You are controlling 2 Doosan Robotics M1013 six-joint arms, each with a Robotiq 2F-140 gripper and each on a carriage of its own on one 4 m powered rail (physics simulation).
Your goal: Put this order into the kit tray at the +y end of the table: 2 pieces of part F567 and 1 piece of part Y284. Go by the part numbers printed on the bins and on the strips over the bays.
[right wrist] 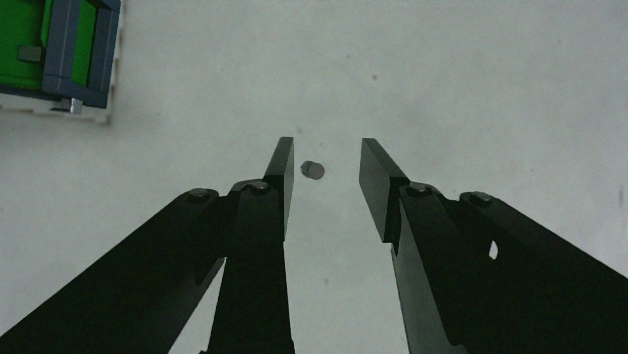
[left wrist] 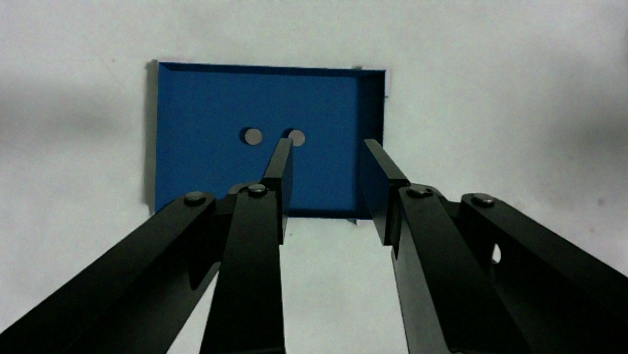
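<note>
A blue tray (left wrist: 215,175) lies on the table in the left wrist view. Two round grey pieces, one (left wrist: 253,136) left of the other (left wrist: 296,138), stand upright side by side near its middle. My left gripper (left wrist: 326,161) is open and empty above the tray's right part, its left fingertip overlapping the edge of the right piece in the view. My right gripper (right wrist: 327,159) is open and empty above the table. A round grey piece (right wrist: 313,170) stands on the table below, seen between its fingers, nearer the left one. No part number is readable.
A blue-grey rack (right wrist: 101,50) with green bins (right wrist: 17,15) stands at the top left of the right wrist view, partly cut off. A small dark grey block (right wrist: 29,53) lies in one green bin. White table surface surrounds the blue tray.
</note>
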